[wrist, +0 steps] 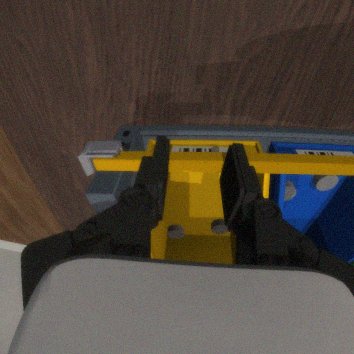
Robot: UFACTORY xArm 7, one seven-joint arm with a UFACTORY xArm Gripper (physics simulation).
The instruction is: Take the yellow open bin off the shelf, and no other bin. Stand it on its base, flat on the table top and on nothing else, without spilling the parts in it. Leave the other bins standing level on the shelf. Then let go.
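Places are measured from the arm's base along level axes (x ahead, y left, z up), in millimetres.
Pixels of known places: gripper, fingertip midpoint: (pixel 196 158).
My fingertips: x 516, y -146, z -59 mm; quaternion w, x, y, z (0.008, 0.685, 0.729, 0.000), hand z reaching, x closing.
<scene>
Ahead of a thing's pixels: the offset from my fingertips to its middle. "pt": to the spot under its first point.
The yellow open bin {dy +25, dx +108, dz -22 mm} (pixel 197 205) stands at the left end of the shelf {pt dy +75, dx +3, dz -54 mm} (pixel 280 134). It shows between and beside my fingers, with a barcode label at its far edge and two grey round parts {pt dy +4, dx +171, dz -46 mm} (pixel 175 231) {pt dy +60, dx +144, dz -46 mm} (pixel 220 226) inside. Its near end is hidden by my gripper's body. My gripper (pixel 196 158) is partly open and empty. One finger overlaps the bin's left side and the other lies over its right part, short of the right wall. Whether either finger touches the bin cannot be told.
A yellow bar {pt dy +66, dx -8, dz +0 mm} (pixel 300 164) runs across the bins, with a grey bracket {pt dy -60, dx +6, dz -2 mm} (pixel 102 150) at its left end; both fingers overlap it in the view. A blue bin {dy +136, dx +90, dz -22 mm} (pixel 305 200) with grey round parts stands close to the right. Dark wood (pixel 175 60) lies beyond the shelf.
</scene>
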